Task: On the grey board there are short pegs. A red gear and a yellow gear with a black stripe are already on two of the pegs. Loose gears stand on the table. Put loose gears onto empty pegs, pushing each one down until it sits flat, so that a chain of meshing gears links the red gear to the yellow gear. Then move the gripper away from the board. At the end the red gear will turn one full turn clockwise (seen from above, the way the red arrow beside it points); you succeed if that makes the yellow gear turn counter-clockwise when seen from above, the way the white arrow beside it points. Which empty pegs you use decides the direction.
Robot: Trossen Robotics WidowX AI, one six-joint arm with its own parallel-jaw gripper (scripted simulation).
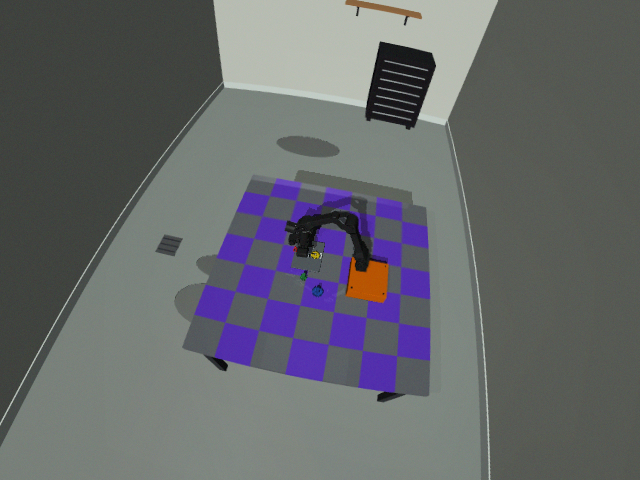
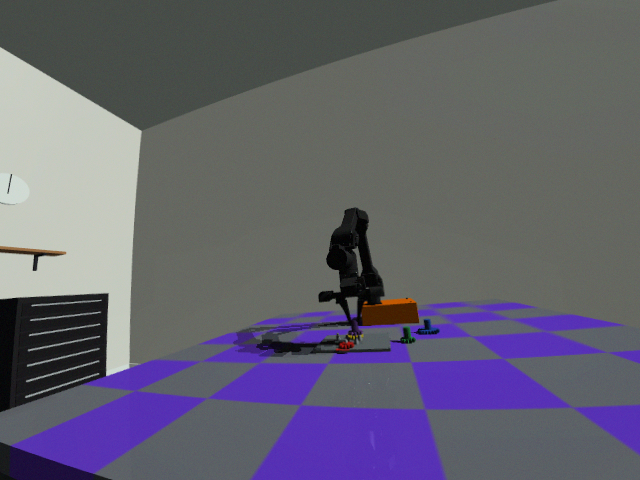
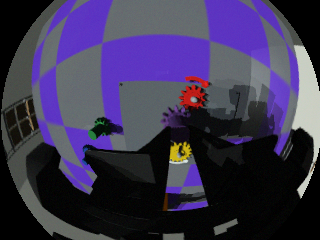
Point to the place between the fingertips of my gripper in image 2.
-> At 354,324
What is my gripper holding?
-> A purple gear.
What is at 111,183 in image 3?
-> My gripper.
